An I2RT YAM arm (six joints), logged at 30 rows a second.
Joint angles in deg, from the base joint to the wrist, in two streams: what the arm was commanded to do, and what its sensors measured. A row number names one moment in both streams.
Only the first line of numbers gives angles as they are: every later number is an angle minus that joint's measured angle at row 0.
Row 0, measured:
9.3, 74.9, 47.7, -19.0, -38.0, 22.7
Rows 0 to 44, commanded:
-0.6, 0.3, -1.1, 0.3, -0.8, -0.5
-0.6, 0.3, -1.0, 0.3, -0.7, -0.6
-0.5, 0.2, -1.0, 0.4, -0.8, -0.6
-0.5, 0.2, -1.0, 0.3, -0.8, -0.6
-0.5, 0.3, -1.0, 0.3, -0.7, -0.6
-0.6, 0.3, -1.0, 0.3, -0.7, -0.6
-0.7, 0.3, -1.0, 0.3, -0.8, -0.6
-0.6, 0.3, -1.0, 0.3, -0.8, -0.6
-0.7, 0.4, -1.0, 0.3, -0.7, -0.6
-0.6, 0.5, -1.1, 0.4, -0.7, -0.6
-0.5, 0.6, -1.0, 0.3, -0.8, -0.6
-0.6, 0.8, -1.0, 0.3, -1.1, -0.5
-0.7, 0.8, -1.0, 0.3, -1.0, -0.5
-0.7, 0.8, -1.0, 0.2, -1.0, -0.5
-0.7, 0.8, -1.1, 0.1, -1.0, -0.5
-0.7, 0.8, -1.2, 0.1, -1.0, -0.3
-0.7, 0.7, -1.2, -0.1, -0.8, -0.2
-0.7, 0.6, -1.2, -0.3, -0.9, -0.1
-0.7, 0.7, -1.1, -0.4, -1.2, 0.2
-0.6, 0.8, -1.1, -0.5, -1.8, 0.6
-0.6, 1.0, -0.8, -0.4, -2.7, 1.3
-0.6, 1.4, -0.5, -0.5, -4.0, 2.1
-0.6, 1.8, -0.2, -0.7, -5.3, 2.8
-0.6, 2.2, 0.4, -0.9, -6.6, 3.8
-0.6, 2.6, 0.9, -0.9, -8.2, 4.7
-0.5, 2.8, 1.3, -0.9, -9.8, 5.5
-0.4, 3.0, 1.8, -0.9, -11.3, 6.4
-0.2, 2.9, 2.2, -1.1, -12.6, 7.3
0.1, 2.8, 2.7, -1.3, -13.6, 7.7
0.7, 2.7, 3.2, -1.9, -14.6, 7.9
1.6, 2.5, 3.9, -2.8, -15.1, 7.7
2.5, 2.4, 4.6, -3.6, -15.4, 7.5
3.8, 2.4, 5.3, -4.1, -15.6, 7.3
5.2, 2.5, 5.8, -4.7, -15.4, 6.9
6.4, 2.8, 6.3, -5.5, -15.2, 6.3
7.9, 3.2, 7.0, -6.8, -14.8, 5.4
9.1, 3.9, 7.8, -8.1, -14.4, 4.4
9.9, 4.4, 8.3, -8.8, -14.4, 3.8
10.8, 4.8, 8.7, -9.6, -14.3, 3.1
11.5, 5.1, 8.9, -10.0, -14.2, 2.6
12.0, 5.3, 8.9, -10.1, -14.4, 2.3
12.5, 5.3, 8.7, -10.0, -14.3, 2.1
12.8, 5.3, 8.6, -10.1, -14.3, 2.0
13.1, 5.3, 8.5, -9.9, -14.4, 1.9
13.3, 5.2, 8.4, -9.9, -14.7, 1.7
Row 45, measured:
12.6, 5.1, 6.6, -7.9, -13.6, 3.5
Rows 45 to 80, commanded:
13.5, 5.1, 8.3, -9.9, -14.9, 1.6
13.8, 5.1, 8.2, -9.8, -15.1, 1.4
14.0, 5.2, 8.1, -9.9, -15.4, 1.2
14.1, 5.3, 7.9, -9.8, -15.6, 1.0
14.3, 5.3, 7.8, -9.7, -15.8, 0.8
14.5, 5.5, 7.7, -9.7, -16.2, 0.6
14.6, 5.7, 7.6, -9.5, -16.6, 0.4
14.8, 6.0, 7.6, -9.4, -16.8, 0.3
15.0, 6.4, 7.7, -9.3, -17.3, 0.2
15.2, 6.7, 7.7, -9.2, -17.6, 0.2
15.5, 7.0, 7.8, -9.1, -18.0, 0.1
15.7, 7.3, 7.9, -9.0, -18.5, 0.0
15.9, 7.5, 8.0, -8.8, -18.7, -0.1
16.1, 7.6, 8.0, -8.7, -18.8, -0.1
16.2, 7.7, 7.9, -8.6, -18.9, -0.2
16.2, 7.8, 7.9, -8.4, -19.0, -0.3
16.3, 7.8, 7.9, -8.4, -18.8, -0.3
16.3, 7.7, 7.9, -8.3, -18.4, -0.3
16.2, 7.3, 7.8, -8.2, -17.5, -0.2
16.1, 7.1, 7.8, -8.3, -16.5, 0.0
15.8, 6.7, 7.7, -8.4, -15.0, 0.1
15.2, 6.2, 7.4, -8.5, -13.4, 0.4
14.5, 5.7, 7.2, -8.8, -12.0, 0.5
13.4, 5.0, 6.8, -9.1, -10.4, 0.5
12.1, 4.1, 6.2, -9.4, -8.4, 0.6
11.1, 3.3, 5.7, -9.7, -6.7, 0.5
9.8, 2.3, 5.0, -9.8, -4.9, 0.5
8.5, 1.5, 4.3, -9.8, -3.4, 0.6
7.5, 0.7, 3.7, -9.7, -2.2, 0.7
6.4, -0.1, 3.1, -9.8, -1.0, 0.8
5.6, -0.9, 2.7, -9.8, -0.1, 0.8
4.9, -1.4, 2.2, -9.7, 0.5, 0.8
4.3, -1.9, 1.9, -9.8, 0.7, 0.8
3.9, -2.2, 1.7, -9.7, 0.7, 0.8
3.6, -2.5, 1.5, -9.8, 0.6, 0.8
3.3, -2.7, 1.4, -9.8, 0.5, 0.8
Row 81, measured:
4.1, -1.6, 3.2, -8.7, -1.5, 0.6
